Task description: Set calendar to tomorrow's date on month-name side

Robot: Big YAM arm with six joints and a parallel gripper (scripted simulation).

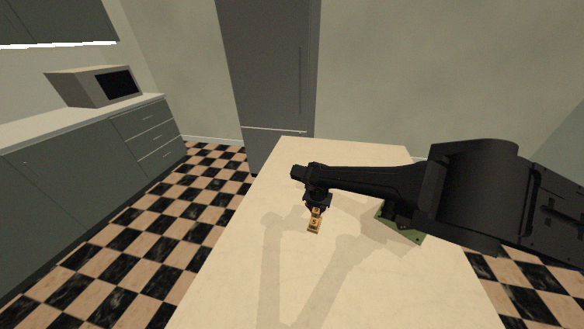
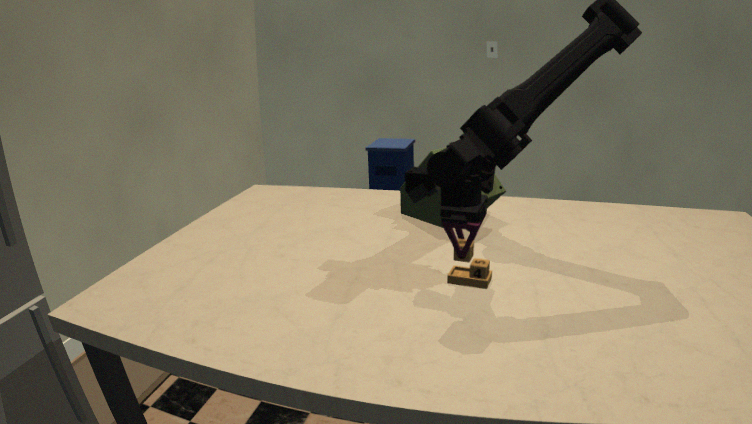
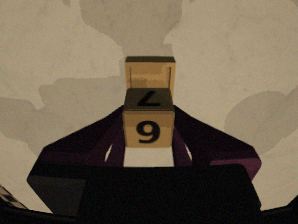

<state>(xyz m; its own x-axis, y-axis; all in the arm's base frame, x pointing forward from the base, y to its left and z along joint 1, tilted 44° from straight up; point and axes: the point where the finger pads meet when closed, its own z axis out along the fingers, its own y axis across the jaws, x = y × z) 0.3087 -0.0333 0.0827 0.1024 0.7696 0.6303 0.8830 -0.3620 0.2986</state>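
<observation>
Right now the cube is right at my hand. The rest, counted from my hand: wooden tray 6 cm below, 2 cm to the left.
</observation>
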